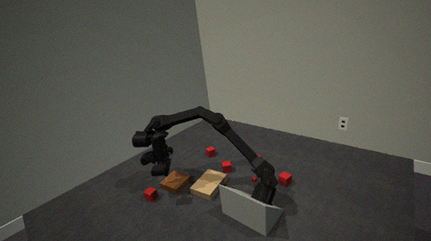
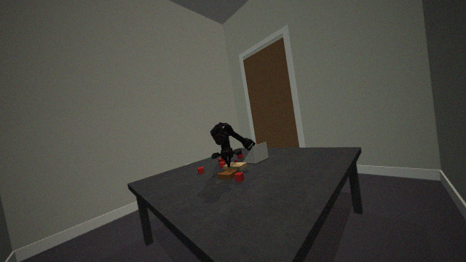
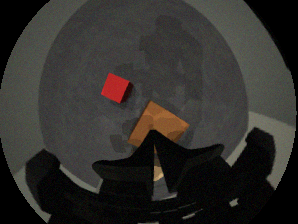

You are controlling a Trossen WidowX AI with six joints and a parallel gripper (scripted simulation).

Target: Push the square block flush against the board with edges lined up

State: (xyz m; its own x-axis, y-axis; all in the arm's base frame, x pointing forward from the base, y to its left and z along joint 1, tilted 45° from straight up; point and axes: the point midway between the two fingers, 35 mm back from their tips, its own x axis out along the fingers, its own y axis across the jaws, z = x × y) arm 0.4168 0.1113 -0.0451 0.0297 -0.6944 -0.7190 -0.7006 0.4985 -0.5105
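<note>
The square block lies 5 cm below my gripper tip, 3 cm to the right of it and 1 cm behind it. Round my gripper tip: board (15 cm behind, 11 cm to the right, 5 cm below).
</note>
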